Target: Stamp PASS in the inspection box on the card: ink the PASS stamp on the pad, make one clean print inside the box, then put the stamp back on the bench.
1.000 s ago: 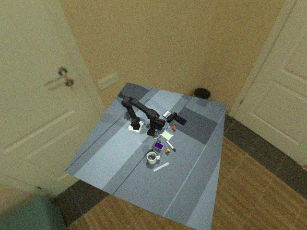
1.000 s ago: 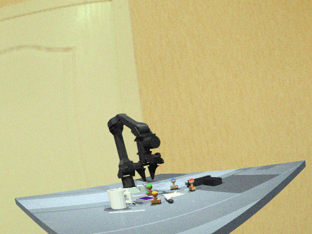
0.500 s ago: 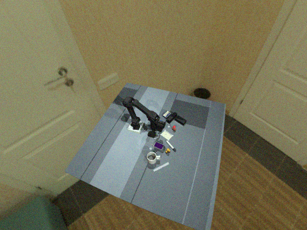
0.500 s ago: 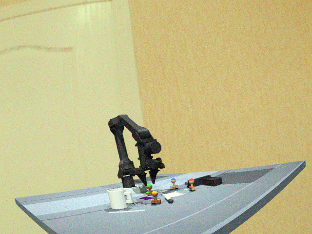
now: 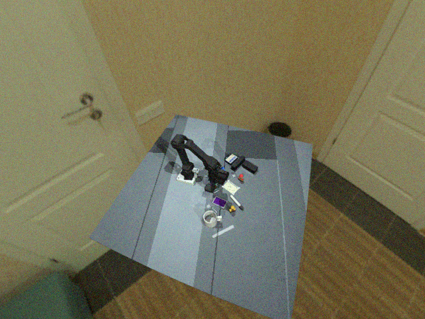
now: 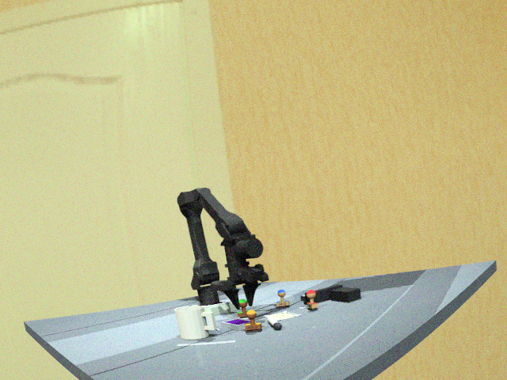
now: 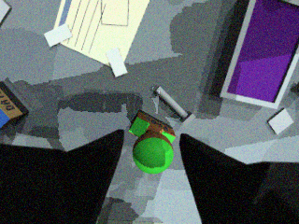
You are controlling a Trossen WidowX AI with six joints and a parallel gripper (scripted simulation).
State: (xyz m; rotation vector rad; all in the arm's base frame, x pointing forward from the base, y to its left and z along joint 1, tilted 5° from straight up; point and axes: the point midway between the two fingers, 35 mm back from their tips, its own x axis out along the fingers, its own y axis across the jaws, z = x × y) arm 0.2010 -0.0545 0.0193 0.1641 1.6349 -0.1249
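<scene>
The green-knobbed stamp lies 20 mm below my gripper tip. The rest, counted from my gripper tip: white card 110 mm ahead, 30 mm to the left, 40 mm below; blue-knobbed stamp 40 mm ahead, 150 mm to the left, 20 mm below; purple ink pad 60 mm ahead, 110 mm to the right, 30 mm below.
</scene>
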